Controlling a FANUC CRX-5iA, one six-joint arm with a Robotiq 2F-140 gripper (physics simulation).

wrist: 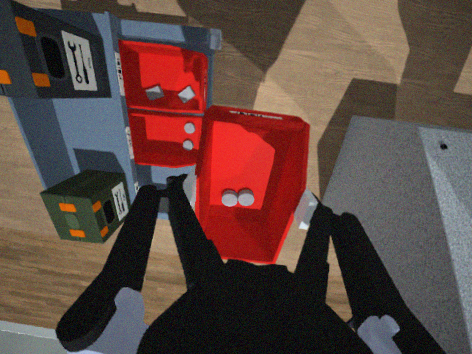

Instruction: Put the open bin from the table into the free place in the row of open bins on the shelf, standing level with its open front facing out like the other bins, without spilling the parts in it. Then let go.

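Places are measured from the arm's base along level axes (x ahead, y left, z up), in metres.
Pixels of known places: gripper, fingertip midpoint: point(246, 174).
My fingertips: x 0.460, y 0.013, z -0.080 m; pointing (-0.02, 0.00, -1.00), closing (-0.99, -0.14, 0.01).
Note:
Behind a point stands the place of what it marks.
My gripper point(246, 174) {y 0.013, x 0.460, z -0.080 m} is shut on the open red bin point(240, 165) {y 0.011, x 0.468, z -0.100 m}, one finger at each side wall. The bin shows from above in the middle of the wrist view, with its labelled end at the top. Two grey round parts point(237, 198) {y 0.060, x 0.457, z -0.096 m} lie in it. The blue-grey shelf point(82, 122) {y 0.050, x 0.754, z -0.197 m} is at the left, turned about a quarter turn relative to the held bin. Two red bins stand in its row, one with two angular grey parts point(165, 62) {y -0.088, x 0.656, z -0.290 m} and one with two round parts point(162, 131) {y 0.053, x 0.644, z -0.290 m}. A free place point(167, 174) {y 0.163, x 0.620, z -0.293 m} shows below them, partly hidden by the left finger and held bin.
A dark case point(102, 65) {y -0.052, x 0.708, z -0.186 m} with orange latches and a green case point(75, 212) {y 0.167, x 0.698, z -0.102 m} are on the shelf side at the left. A grey speckled surface point(385, 200) {y 0.010, x 0.209, z -0.129 m} lies at the right, near the right finger. Wooden floor point(300, 55) {y -0.179, x 0.398, z -0.299 m} shows beyond the shelf.

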